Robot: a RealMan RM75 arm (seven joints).
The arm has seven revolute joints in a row. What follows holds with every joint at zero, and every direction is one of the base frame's.
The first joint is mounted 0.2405 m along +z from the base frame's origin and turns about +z.
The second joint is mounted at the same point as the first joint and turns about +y.
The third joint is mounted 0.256 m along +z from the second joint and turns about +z.
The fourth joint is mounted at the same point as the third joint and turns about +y.
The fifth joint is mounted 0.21 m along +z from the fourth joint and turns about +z.
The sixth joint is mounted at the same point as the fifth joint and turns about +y.
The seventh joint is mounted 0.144 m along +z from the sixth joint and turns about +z.
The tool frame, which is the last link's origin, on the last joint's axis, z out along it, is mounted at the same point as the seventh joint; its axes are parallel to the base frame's.
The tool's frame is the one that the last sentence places.
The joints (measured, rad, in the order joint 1, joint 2, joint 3, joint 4, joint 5, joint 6, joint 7), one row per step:
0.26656, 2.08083, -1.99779, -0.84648, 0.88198, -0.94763, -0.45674
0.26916, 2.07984, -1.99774, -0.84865, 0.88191, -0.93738, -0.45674
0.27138, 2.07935, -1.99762, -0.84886, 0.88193, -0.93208, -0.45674
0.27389, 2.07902, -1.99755, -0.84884, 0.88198, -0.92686, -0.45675
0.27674, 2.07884, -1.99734, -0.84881, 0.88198, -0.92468, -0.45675
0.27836, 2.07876, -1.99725, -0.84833, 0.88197, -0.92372, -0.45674
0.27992, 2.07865, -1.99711, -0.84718, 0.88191, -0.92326, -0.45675
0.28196, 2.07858, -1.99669, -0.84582, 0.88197, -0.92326, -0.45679
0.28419, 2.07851, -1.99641, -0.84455, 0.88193, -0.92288, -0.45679
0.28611, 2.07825, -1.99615, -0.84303, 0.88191, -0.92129, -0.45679
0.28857, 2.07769, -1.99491, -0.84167, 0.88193, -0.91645, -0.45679
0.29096, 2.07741, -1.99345, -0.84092, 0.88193, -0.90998, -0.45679
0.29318, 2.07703, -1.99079, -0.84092, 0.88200, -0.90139, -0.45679
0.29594, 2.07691, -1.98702, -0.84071, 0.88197, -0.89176, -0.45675
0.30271, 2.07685, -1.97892, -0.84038, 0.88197, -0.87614, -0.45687
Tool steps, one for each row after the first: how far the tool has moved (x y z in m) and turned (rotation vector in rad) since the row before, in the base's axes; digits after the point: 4 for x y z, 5 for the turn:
-0.0008, 0.0012, -0.0008, -0.00837, -0.00030, 0.00016
-0.0004, 0.0008, -0.0005, -0.00453, -0.00055, 0.00016
-0.0005, 0.0008, -0.0005, -0.00461, -0.00052, 0.00030
-0.0008, 0.0008, -0.0002, -0.00177, -0.00024, 0.00183
-0.0004, 0.0004, -0.0001, -0.00093, -0.00035, 0.00081
-0.0002, 0.0003, -0.0001, -0.00064, -0.00075, 0.00042
-0.0003, 0.0005, 0.0000, -0.00003, -0.00066, 0.00071
-0.0004, 0.0005, -0.0001, -0.00049, -0.00071, 0.00095
-0.0001, 0.0005, -0.0002, -0.00163, -0.00108, -0.00006
0.0000, 0.0008, -0.0002, -0.00362, -0.00118, -0.00123
-0.0001, 0.0009, -0.0004, -0.00481, -0.00064, -0.00158
0.0001, 0.0010, -0.0003, -0.00546, -0.00011, -0.00265
0.0001, 0.0012, -0.0003, -0.00565, 0.00023, -0.00318
-0.0005, 0.0026, 0.0000, -0.00751, 0.00091, -0.00386

